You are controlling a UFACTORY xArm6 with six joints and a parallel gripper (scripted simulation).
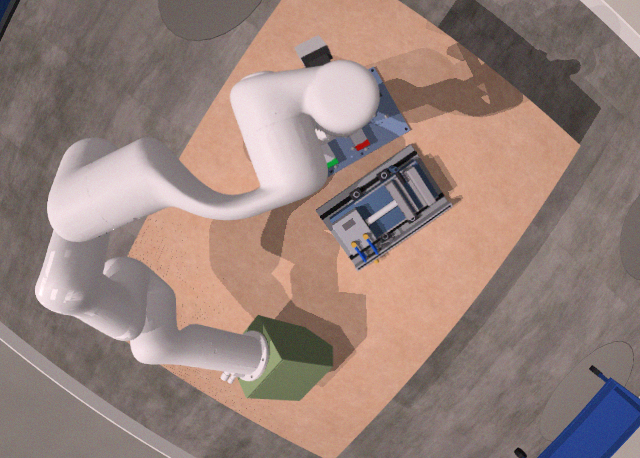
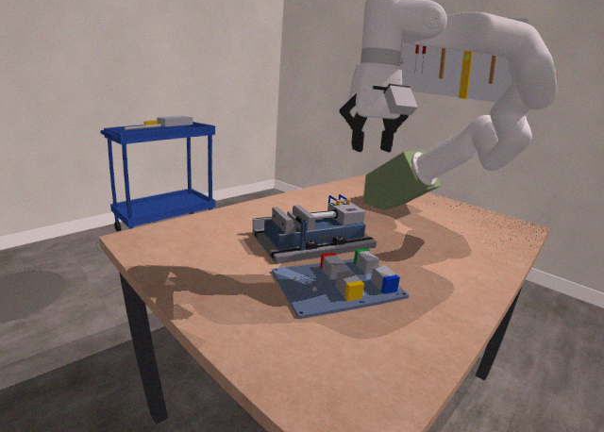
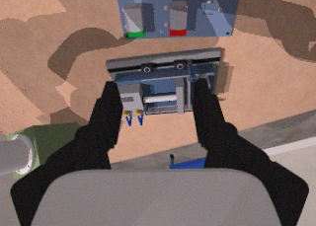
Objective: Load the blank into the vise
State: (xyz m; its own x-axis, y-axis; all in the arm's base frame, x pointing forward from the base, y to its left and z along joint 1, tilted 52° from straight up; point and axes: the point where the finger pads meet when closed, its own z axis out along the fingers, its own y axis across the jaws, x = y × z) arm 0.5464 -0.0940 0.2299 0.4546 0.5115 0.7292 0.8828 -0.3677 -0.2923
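My gripper is now 290 mm above the yellow-ended blank, 60 mm short of it and 20 mm to the right of it. The rest, counted from my hand: red-ended blank (290 mm below, 60 mm to the right, 20 mm ahead); blue-ended blank (290 mm below, 60 mm to the left, 20 mm behind); green-ended blank (290 mm below, 70 mm behind, 20 mm to the right).
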